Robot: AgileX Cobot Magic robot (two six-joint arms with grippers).
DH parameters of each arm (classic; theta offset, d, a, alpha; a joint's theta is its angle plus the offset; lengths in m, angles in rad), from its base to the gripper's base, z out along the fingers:
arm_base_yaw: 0 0.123 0 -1.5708
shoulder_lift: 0.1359 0 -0.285 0
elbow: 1.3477 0 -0.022 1.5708
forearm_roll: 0 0.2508 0 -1.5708
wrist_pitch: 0 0 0.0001 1.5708
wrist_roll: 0 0.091 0 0
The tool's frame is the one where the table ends.
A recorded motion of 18 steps. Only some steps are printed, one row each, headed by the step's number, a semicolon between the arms.
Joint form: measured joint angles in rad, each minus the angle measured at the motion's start. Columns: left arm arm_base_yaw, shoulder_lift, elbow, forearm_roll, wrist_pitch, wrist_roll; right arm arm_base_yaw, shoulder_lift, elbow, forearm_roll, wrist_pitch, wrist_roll.
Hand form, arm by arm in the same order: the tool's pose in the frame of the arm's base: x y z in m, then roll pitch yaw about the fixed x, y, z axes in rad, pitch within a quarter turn. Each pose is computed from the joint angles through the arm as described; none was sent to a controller.
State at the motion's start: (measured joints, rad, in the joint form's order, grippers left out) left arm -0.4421 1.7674 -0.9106 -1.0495 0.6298 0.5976; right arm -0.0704 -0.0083 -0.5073 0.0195 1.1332 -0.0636
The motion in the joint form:
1: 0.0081 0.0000 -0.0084 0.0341 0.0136 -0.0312; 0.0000 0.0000 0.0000 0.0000 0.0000 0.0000
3: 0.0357 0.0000 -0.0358 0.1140 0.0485 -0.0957; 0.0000 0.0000 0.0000 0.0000 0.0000 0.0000
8: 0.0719 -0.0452 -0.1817 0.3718 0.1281 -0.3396; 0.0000 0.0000 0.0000 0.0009 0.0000 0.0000
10: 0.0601 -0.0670 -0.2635 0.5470 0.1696 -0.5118; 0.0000 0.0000 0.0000 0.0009 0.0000 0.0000
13: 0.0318 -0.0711 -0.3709 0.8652 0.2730 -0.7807; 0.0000 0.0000 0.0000 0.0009 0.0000 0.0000
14: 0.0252 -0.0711 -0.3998 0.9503 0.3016 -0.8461; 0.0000 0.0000 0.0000 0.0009 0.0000 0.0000
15: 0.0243 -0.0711 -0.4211 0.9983 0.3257 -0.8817; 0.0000 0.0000 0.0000 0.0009 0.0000 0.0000
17: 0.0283 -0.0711 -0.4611 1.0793 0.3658 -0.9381; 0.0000 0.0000 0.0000 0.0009 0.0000 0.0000
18: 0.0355 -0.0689 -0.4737 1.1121 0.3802 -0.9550; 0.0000 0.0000 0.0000 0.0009 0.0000 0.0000
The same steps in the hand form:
1: 0.2731 -0.1778 0.1643 -2.5050 0.2410 3.0116; -0.0100 0.0023 0.2735 -3.0650 1.0388 -3.1027
3: 0.2793 -0.1703 0.1682 -2.5287 0.2218 3.0092; -0.0100 0.0023 0.2735 -3.0650 1.0388 -3.1027
8: 0.3011 -0.1590 0.2098 -2.6137 0.2653 3.0244; -0.0100 0.0024 0.2735 -3.0665 1.0389 -3.1035
10: 0.3076 -0.1575 0.2326 -2.6961 0.2886 3.0336; -0.0100 0.0024 0.2735 -3.0665 1.0389 -3.1035
13: 0.3147 -0.1512 0.2538 -2.8996 0.2910 3.0395; -0.0100 0.0024 0.2735 -3.0665 1.0389 -3.1035
14: 0.3173 -0.1484 0.2601 -2.9591 0.3025 3.0466; -0.0100 0.0024 0.2735 -3.0665 1.0389 -3.1035
15: 0.3193 -0.1459 0.2650 -2.9942 0.3086 3.0533; -0.0100 0.0024 0.2735 -3.0665 1.0389 -3.1035
17: 0.3238 -0.1397 0.2749 -3.0535 0.3277 3.0709; -0.0100 0.0024 0.2735 -3.0665 1.0389 -3.1035
18: 0.3264 -0.1353 0.2773 -3.0811 0.3334 3.0782; -0.0100 0.0024 0.2735 -3.0665 1.0389 -3.1035

